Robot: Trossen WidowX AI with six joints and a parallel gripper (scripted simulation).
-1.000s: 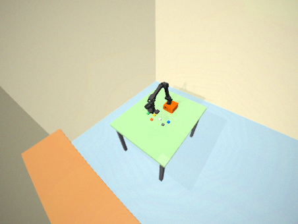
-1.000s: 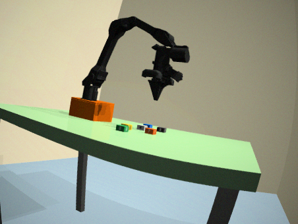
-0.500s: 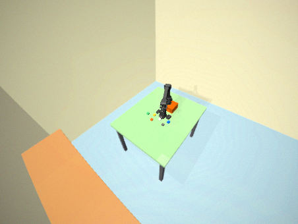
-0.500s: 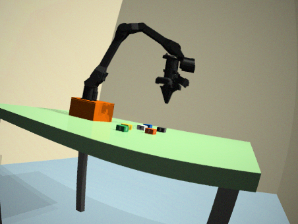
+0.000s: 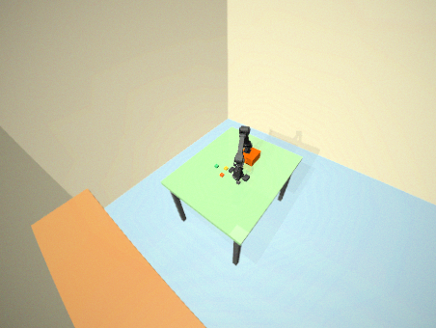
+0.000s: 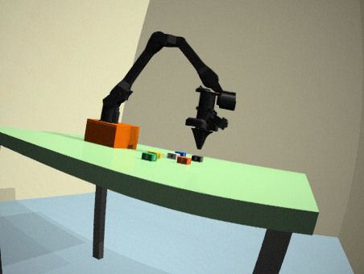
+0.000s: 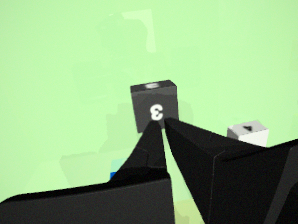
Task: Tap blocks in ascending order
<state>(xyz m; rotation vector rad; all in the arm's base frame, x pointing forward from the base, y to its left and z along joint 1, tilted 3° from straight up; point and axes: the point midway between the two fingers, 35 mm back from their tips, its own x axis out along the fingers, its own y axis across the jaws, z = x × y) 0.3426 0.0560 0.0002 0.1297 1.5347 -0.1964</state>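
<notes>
Right now my gripper tip is 3 cm above the dark grey block. Also, from my gripper tip: blue block (7 cm behind, 5 cm to the left, 3 cm below); orange block (17 cm to the right, 3 cm below, 2 cm behind); white block (7 cm to the right, 7 cm behind, 3 cm below).
</notes>
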